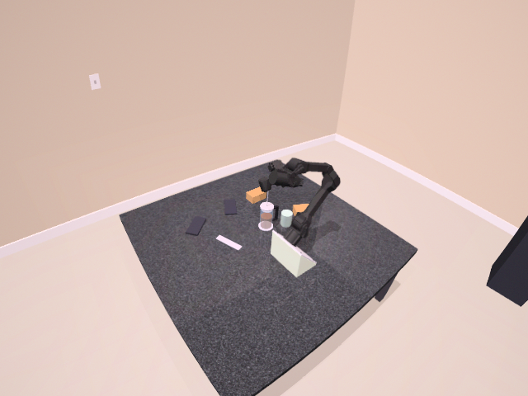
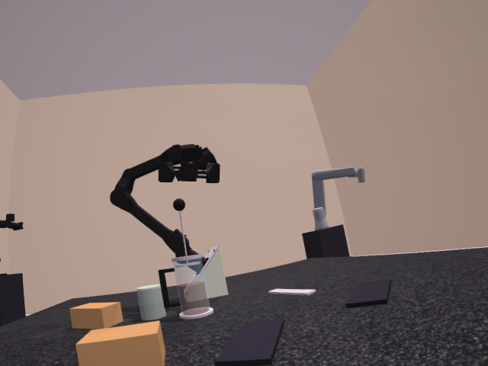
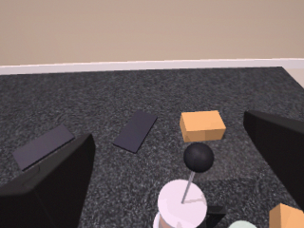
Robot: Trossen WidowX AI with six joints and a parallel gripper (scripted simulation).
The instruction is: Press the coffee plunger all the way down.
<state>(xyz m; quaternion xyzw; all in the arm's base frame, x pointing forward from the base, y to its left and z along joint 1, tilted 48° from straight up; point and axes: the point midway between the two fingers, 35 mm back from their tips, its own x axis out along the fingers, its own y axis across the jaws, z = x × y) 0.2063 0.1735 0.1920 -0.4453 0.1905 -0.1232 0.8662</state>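
Right now my gripper tip is 230 mm above the coffee press, 60 mm to the left of it and 30 mm short of it. Round my gripper tip: white strip 360 mm below, 200 mm to the left, 50 mm ahead.
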